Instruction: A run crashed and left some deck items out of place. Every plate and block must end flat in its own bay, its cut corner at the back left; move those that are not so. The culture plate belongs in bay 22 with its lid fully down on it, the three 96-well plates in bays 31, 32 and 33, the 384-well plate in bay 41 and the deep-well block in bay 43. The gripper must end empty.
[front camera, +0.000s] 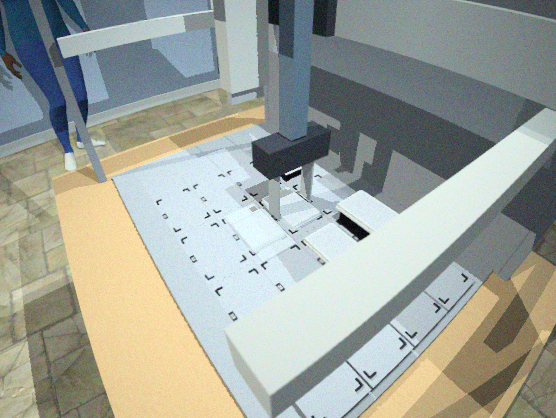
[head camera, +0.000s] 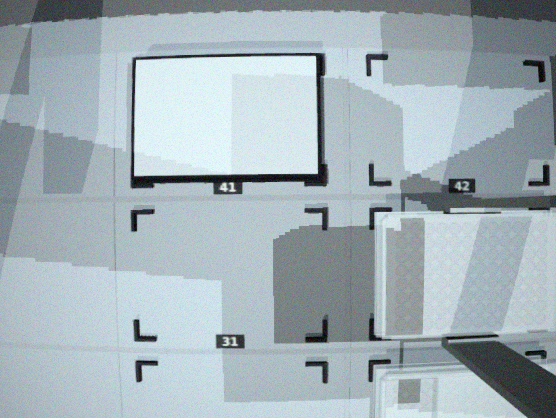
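Where they show: gripper, fingertip midpoint: (front camera: 290, 207) (head camera: 467, 273); robot's base, origin of the base link: (front camera: 157, 202).
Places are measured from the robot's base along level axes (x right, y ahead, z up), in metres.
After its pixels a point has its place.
Observation:
My gripper (front camera: 292, 209) @(x -0.257, y 0.228, z 0.008 m) (head camera: 472, 275) @(x -0.257, y 0.228, z 0.008 m) is low, its jaws against the front and back edges of a clear 96-well plate (front camera: 300, 212) @(x -0.260, y 0.264, z 0.016 m) (head camera: 440, 280) @(x -0.255, y 0.205, z 0.015 m) at bay 32. Any small gap under that plate cannot be told, and its right end is cut off in the head view. The clear culture plate (front camera: 256, 229) @(x -0.144, y 0.251, z 0.019 m) (head camera: 450, 400) @(x -0.175, y 0.211, z 0.022 m) is at bay 22; how its lid sits is unclear. A white-topped plate with black sides (front camera: 291, 175) @(x -0.342, y 0.126, z 0.008 m) (head camera: 225, 120) @(x -0.360, y 0.065, z 0.014 m) lies in bay 41. Another white-topped plate (front camera: 330, 241) @(x -0.254, y 0.372, z 0.014 m) is at bay 33, and the taller block (front camera: 367, 209) @(x -0.356, y 0.377, z 0.056 m) at bay 43. Bay 31 holds no plate.
A pale beam (front camera: 390, 260) @(x 0.010, y 0.623, z 0.400 m) crosses the front view and hides part of the deck (front camera: 165, 235) @(x 0.027, y 0.126, z 0.000 m). Bay 42 (head camera: 425, 120) @(x -0.364, y 0.202, z 0.000 m) is marked by black corner brackets beside bay 41. A person (front camera: 45, 75) stands behind the table at the left.

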